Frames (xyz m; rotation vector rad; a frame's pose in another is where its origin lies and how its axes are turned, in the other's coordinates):
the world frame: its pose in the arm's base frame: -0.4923 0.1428 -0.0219 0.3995 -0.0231 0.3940
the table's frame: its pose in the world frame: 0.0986 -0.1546 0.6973 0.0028 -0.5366 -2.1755
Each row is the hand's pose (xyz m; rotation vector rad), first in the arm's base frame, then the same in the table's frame.
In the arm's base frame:
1: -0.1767 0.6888 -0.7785 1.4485 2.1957 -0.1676
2: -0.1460 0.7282 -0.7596 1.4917 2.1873 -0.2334
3: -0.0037 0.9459 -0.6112 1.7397 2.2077 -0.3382
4: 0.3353 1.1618 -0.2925 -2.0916 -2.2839 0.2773
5: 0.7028 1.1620 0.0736 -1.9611 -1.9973 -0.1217
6: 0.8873 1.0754 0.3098 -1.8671 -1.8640 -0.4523
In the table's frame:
1: -0.6567 -0.4693 -1.4195 -1.0110 2.4610 0.0837
2: -0.7057 -0.4490 -1.4135 -0.9651 2.4481 0.0236
3: -0.9767 -0.3518 -1.3311 -0.7811 2.5341 -0.2101
4: -1.3300 -0.0341 -1.1379 -0.5629 2.7770 -0.5639
5: -1.4956 0.3877 -0.8854 0.3962 -2.8997 0.7080
6: -1.5059 0.6383 -0.6999 0.2926 -2.6629 0.5828

